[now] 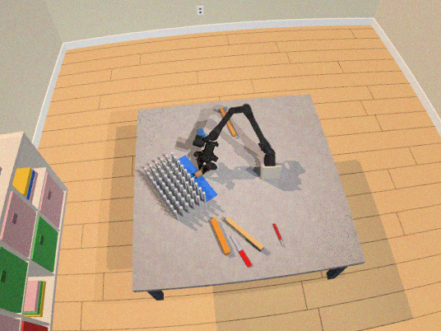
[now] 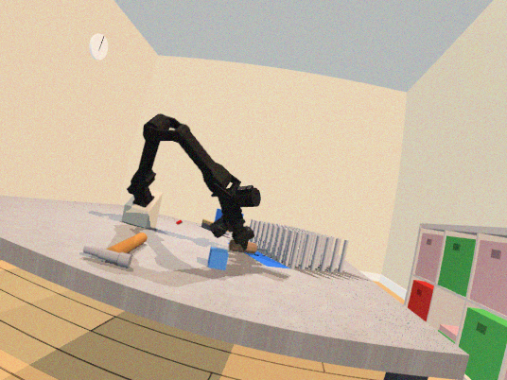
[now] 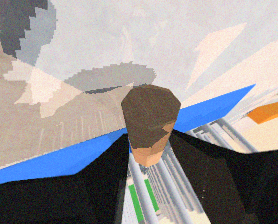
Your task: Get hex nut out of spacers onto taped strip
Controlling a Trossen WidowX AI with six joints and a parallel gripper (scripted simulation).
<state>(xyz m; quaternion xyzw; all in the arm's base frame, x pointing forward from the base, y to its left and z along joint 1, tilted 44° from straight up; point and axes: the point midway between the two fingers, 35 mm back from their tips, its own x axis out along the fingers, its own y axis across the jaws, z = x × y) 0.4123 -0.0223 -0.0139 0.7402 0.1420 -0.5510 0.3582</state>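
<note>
The blue taped strip lies 4 cm ahead of my gripper tip, 3 cm to the left of it and 2 cm below it. The rest, counted from my gripper tip: orange bar: 42 cm to the left, 13 cm behind; blue cube: 31 cm to the right, 2 cm ahead; hook tool: 8 cm ahead, 6 cm to the left, 1 cm below.
</note>
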